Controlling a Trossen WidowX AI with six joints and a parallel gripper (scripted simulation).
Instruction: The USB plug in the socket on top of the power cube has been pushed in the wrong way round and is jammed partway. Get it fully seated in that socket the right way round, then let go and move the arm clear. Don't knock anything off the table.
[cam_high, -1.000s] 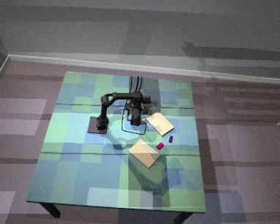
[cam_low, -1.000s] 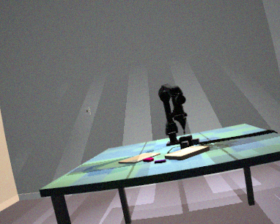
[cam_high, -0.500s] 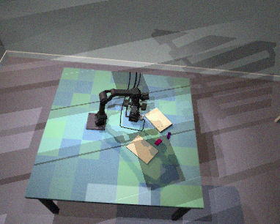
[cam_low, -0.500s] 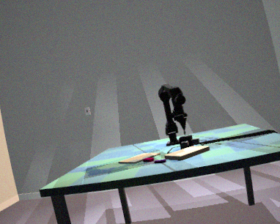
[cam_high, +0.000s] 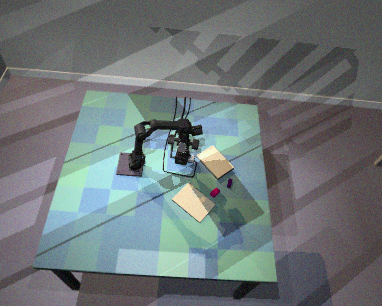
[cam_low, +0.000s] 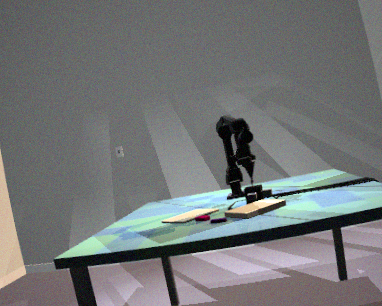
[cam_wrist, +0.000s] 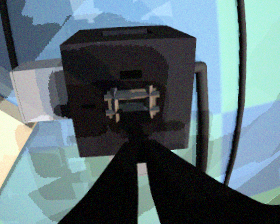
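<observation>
My gripper tip is 2 cm above the metal USB plug. From my gripper tip the other things lie so: purple block: 32 cm ahead, 13 cm to the right, 11 cm below; magenta block: 23 cm ahead, 22 cm to the right, 11 cm below.
</observation>
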